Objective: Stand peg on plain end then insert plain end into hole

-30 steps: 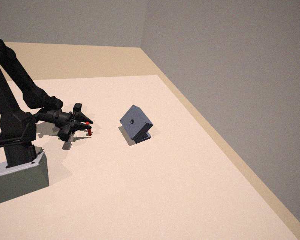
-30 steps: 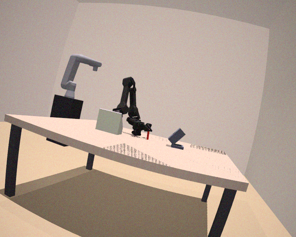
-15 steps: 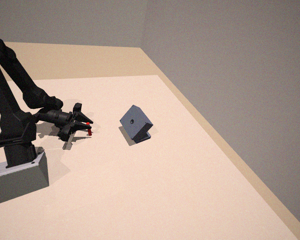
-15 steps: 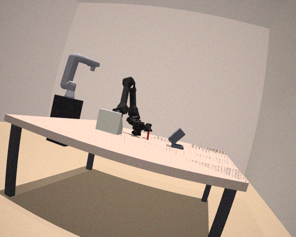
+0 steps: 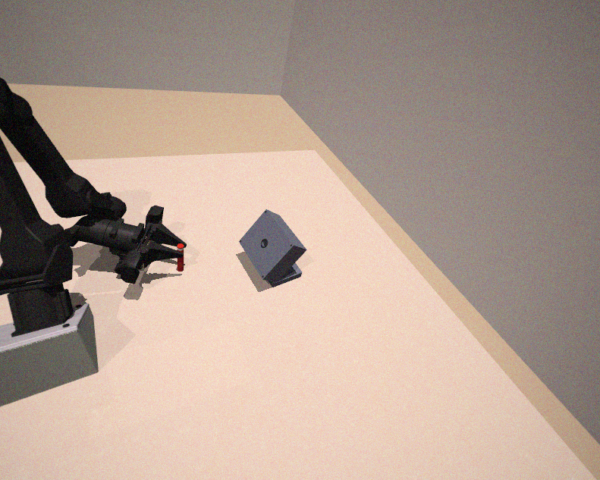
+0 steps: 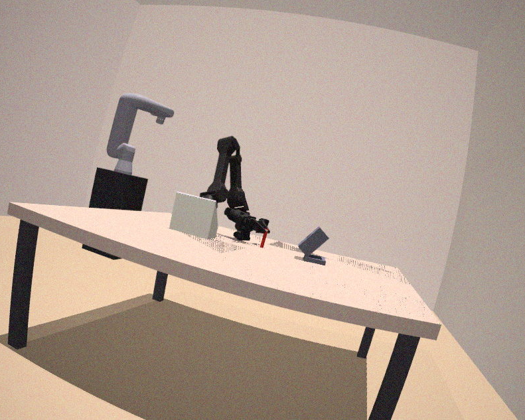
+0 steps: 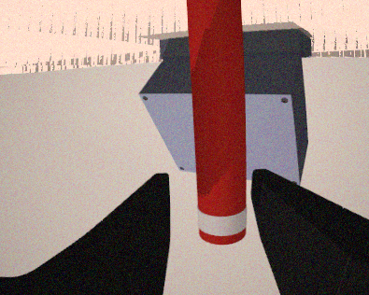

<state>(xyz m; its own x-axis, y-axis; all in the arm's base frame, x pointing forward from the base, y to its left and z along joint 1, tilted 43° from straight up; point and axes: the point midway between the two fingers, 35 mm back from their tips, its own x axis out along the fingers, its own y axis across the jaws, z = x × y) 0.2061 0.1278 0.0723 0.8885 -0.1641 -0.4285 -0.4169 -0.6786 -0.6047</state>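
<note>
The red peg is 10 mm to the left of my gripper tip, 10 mm below it and 10 mm behind it. The rest, counted from my gripper tip: grey-blue sloped panel (190 mm ahead, 40 mm to the right, 10 mm above); panel foot (220 mm ahead, 60 mm below, 40 mm to the right).
</note>
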